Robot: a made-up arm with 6 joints.
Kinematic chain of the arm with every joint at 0, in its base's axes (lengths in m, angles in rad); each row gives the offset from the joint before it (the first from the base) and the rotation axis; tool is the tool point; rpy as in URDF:
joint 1: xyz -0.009 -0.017 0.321 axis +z
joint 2: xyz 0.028 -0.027 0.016 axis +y
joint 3: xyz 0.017 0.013 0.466 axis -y
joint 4: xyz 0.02 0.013 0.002 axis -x
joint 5: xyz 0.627 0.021 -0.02 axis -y
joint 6: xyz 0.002 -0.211 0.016 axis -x
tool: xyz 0 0.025 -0.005 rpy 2.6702 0.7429 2.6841
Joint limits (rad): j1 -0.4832..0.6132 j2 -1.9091..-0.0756 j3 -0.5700..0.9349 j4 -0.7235..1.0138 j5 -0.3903..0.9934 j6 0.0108..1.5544
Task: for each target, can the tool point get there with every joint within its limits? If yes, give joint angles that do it. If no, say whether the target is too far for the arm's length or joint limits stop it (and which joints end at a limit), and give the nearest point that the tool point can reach.
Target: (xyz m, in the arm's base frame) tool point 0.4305 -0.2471 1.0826
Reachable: yes | joints -0.1349 -0.3428 0.2647 -0.3138 -0.1854 1.2199
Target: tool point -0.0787 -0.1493 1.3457
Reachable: yes | joints -0.3136 -0.6421 0.4419 0.7503 0.5307 0.8565
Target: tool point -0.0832 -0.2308 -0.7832
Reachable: no: joint limits stop it (at a limit: joint 1, joint 2, joint 3, joint 4, joint 6) | nearest point 0.3833 -0.3668 0.3644 | short by 1.246 m
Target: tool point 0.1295 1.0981 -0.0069
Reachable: no: joint limits stop it (at a limit: joint 1, joint 2, joint 3, joint 4) | nearest point 0.4817 0.1863 0.3778 | short by 1.050 m
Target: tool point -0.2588 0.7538 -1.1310
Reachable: no: too far | nearest point -1.0015 0.3933 0.2560 | short by 1.614 m
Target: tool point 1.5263 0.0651 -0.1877
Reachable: no: too far | nearest point 0.5743 0.0142 0.4315 | short by 1.137 m
